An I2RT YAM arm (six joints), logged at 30 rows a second.
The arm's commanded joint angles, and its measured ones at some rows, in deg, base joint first. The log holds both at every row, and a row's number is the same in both.
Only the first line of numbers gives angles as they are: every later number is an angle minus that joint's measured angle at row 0.
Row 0, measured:
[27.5, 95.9, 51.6, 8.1, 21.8, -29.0]
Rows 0 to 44, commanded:
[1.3, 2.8, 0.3, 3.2, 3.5, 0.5]
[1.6, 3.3, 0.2, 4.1, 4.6, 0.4]
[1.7, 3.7, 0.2, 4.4, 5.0, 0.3]
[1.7, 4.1, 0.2, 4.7, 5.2, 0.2]
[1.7, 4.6, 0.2, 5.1, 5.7, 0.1]
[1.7, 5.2, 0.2, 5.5, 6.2, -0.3]
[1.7, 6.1, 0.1, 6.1, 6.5, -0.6]
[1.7, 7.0, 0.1, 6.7, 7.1, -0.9]
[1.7, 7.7, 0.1, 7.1, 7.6, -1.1]
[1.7, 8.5, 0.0, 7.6, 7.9, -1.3]
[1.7, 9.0, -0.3, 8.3, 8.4, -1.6]
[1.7, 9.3, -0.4, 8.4, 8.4, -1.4]
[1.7, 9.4, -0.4, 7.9, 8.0, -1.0]
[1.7, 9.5, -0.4, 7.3, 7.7, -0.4]
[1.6, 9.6, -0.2, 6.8, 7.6, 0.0]
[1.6, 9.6, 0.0, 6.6, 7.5, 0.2]
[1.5, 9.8, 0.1, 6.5, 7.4, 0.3]
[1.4, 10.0, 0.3, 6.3, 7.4, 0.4]
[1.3, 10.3, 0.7, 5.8, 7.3, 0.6]
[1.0, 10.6, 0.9, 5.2, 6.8, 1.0]
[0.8, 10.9, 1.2, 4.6, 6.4, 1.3]
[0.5, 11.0, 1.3, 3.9, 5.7, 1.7]
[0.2, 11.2, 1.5, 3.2, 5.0, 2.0]
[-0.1, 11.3, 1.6, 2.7, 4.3, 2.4]
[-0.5, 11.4, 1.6, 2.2, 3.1, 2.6]
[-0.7, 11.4, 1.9, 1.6, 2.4, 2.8]
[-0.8, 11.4, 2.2, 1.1, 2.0, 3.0]
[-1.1, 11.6, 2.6, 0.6, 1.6, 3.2]
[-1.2, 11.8, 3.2, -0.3, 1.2, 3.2]
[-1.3, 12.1, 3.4, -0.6, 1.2, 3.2]
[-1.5, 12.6, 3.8, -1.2, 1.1, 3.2]
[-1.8, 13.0, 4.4, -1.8, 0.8, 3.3]
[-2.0, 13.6, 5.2, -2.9, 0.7, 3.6]
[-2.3, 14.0, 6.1, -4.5, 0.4, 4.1]
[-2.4, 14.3, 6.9, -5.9, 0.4, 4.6]
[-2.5, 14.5, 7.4, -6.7, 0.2, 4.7]
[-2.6, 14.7, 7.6, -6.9, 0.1, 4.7]
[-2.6, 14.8, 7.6, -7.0, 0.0, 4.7]
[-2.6, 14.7, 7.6, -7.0, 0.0, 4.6]
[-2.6, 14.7, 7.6, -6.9, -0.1, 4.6]
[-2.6, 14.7, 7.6, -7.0, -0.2, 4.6]
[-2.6, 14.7, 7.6, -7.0, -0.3, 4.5]
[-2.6, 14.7, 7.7, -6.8, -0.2, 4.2]
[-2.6, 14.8, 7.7, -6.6, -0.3, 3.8]
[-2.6, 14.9, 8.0, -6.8, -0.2, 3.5]
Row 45, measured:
[-2.2, 13.7, 7.1, -3.5, 1.6, 3.0]
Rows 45 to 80, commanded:
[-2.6, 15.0, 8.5, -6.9, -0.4, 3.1]
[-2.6, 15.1, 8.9, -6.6, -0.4, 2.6]
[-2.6, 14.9, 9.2, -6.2, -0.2, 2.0]
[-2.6, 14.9, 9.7, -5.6, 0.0, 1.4]
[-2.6, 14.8, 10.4, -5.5, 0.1, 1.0]
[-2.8, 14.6, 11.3, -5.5, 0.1, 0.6]
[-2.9, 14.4, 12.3, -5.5, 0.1, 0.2]
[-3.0, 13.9, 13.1, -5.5, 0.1, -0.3]
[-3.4, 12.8, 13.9, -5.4, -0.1, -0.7]
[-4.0, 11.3, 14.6, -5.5, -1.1, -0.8]
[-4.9, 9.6, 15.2, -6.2, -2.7, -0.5]
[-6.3, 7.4, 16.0, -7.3, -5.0, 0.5]
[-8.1, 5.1, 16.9, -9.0, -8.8, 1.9]
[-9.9, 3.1, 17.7, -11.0, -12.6, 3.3]
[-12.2, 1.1, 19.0, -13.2, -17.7, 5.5]
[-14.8, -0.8, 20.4, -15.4, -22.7, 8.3]
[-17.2, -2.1, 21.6, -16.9, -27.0, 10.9]
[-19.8, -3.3, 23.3, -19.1, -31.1, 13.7]
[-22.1, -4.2, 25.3, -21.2, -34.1, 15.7]
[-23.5, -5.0, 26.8, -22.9, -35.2, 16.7]
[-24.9, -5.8, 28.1, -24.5, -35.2, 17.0]
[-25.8, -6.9, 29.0, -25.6, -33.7, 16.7]
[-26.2, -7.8, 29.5, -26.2, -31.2, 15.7]
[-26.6, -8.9, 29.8, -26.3, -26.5, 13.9]
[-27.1, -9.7, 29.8, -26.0, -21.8, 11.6]
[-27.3, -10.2, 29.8, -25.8, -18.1, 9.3]
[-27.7, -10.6, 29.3, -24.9, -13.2, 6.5]
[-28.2, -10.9, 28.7, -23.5, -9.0, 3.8]
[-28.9, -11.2, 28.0, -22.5, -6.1, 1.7]
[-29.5, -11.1, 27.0, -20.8, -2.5, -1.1]
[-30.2, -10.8, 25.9, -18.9, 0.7, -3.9]
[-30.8, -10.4, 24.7, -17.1, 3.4, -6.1]
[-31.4, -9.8, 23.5, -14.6, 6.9, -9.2]
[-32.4, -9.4, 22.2, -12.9, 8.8, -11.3]
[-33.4, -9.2, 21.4, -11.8, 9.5, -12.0]
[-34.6, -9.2, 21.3, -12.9, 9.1, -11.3]
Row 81, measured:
[-32.3, -10.1, 22.9, -15.9, 0.2, -4.7]
